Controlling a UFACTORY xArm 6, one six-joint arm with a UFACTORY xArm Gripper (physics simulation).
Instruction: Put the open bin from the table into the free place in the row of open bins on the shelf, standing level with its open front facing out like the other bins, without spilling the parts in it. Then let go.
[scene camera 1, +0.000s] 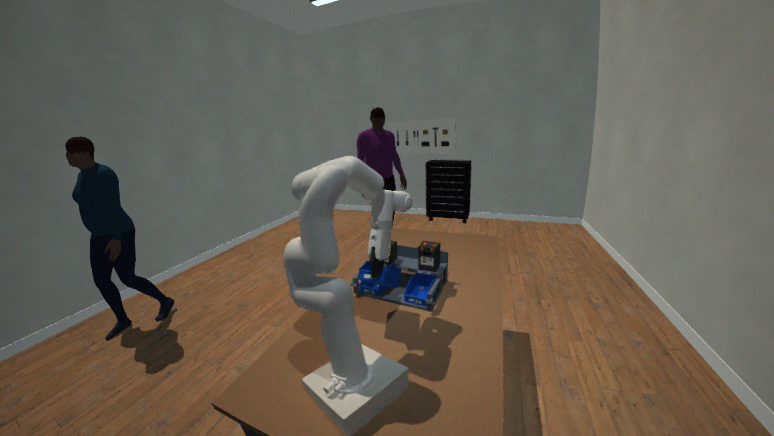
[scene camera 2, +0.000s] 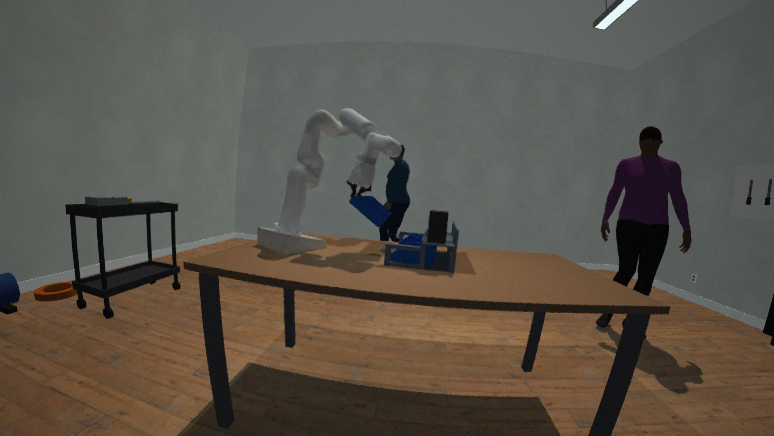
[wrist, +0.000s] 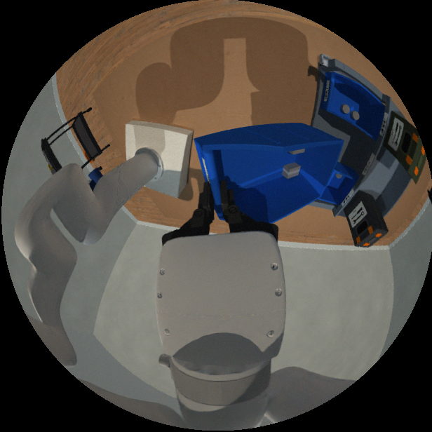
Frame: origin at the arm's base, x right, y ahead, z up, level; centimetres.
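Seen in the pictures: gripper, fingertip midpoint: (scene camera 1: 376, 277) (scene camera 2: 354, 200); arm's base at its link origin: (scene camera 1: 353, 378) (scene camera 2: 288, 233).
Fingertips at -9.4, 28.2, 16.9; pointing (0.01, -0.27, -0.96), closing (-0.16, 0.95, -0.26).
Pixels of each thing's middle, then the offset from my fingertips to it, as dx, dy, dz. "*": a spot on its surface instead. Level surfaces: height alone.
- blue open bin at the middle of its body: (scene camera 1: 380, 273) (scene camera 2: 370, 207) -2.9, +7.1, -2.7
- blue bin at a spot on its surface: (scene camera 1: 421, 287) * +2.3, +32.7, -21.4
- black-and-orange box at the middle of its body: (scene camera 2: 437, 226) (scene camera 1: 429, 256) +3.8, +38.1, -7.0
- olive box at the middle of its body: (scene camera 1: 385, 251) -19.2, +36.1, -8.3
- table at its surface level: dz -23.3
My gripper (scene camera 1: 376, 274) (scene camera 2: 359, 192) (wrist: 216, 188) is shut on the labelled front wall of a blue open bin (scene camera 2: 369, 210) (wrist: 265, 165). The bin hangs above the table, its far end lower than the gripped end in scene camera 2. Grey block parts (wrist: 291, 171) lie inside it. The grey shelf (scene camera 1: 445, 259) (scene camera 2: 454, 232) (wrist: 361, 78) carries one blue bin (wrist: 352, 97) with round grey parts and another blue bin (scene camera 1: 421, 287) (wrist: 340, 186), with a gap between them. The held bin partly hides the second one in the wrist view.
A black-and-orange box (scene camera 1: 428, 256) (scene camera 2: 437, 226) (wrist: 367, 222) and an olive box (scene camera 1: 393, 252) (wrist: 408, 146) stand on the shelf's upper rear level. The robot base (scene camera 1: 373, 398) (scene camera 2: 281, 241) (wrist: 175, 170) stands on the table (scene camera 1: 476, 324) (scene camera 2: 514, 278). Two people stand beyond the table.
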